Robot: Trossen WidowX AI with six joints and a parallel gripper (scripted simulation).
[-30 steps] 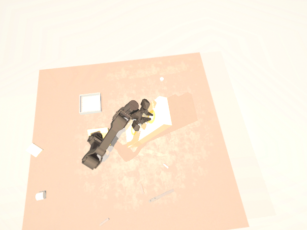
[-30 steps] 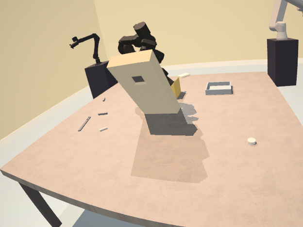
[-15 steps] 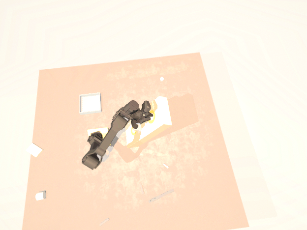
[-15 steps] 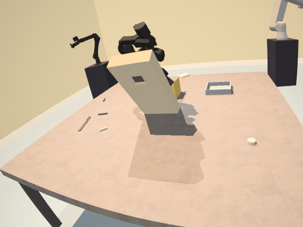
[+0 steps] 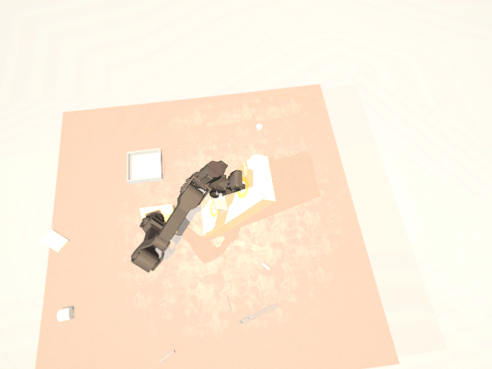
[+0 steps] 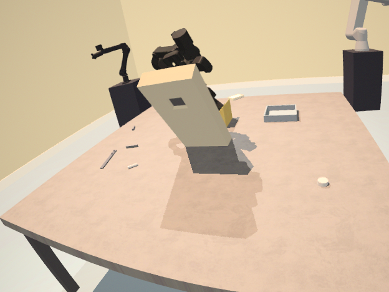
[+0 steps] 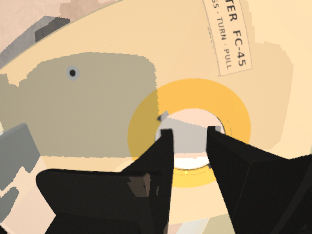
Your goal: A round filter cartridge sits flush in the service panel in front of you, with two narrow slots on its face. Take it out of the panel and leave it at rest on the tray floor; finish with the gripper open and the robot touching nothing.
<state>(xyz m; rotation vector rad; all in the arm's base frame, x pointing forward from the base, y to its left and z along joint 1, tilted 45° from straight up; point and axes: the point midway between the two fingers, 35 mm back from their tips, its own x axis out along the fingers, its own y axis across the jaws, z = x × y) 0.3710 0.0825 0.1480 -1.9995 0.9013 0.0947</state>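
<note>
The white round filter cartridge is 10 mm ahead of my gripper tip and 10 mm below it. The rest, counted from my gripper tip: sloped service panel 40 mm behind, 80 mm below; tray 390 mm behind, 340 mm to the left, 250 mm below; white flat piece 800 mm behind, 90 mm to the left, 250 mm below.
</note>
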